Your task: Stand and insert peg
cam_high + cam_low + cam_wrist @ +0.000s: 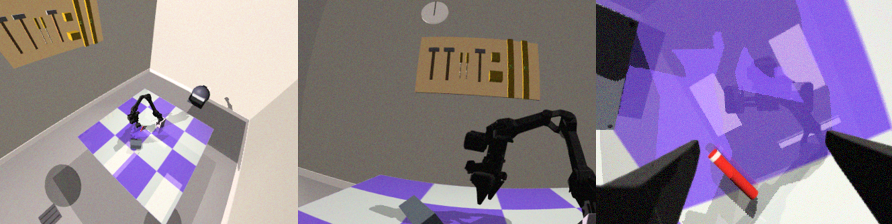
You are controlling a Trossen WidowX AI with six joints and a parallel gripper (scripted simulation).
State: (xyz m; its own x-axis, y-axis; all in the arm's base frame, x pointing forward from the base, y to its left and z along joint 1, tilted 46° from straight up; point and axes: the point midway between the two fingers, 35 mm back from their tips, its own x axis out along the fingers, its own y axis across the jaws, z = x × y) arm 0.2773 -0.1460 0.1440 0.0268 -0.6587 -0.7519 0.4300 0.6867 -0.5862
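Right now my gripper tip is 7 cm to the right of the red peg, 7 cm above it and 4 cm past it. The rest, counted from my gripper tip: grey sloped panel 15 cm to the left, 15 cm ahead, 2 cm below.
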